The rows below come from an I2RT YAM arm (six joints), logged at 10 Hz.
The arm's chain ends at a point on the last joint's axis. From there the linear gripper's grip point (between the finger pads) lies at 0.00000 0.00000 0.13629 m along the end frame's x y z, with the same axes.
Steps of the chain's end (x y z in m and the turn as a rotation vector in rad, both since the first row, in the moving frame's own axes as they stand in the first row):
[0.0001, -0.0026, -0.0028, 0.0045, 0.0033, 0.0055]
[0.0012, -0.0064, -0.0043, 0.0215, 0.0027, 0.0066]
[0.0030, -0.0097, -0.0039, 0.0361, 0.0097, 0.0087]
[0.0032, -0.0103, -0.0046, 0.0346, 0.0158, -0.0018]
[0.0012, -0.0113, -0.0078, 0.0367, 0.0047, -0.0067]
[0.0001, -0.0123, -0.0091, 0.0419, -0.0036, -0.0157]
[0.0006, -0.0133, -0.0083, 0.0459, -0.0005, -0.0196]
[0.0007, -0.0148, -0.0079, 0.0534, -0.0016, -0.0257]
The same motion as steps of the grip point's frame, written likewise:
[0.0006, -0.0032, -0.0028, 0.0045, 0.0033, 0.0055]
[0.0016, -0.0093, -0.0043, 0.0215, 0.0027, 0.0066]
[0.0043, -0.0146, -0.0040, 0.0361, 0.0097, 0.0087]
[0.0053, -0.0150, -0.0047, 0.0346, 0.0158, -0.0018]
[0.0018, -0.0163, -0.0079, 0.0367, 0.0047, -0.0067]
[-0.0004, -0.0180, -0.0092, 0.0419, -0.0036, -0.0157]
[0.0005, -0.0196, -0.0084, 0.0459, -0.0005, -0.0196]
[0.0004, -0.0221, -0.0081, 0.0534, -0.0016, -0.0257]

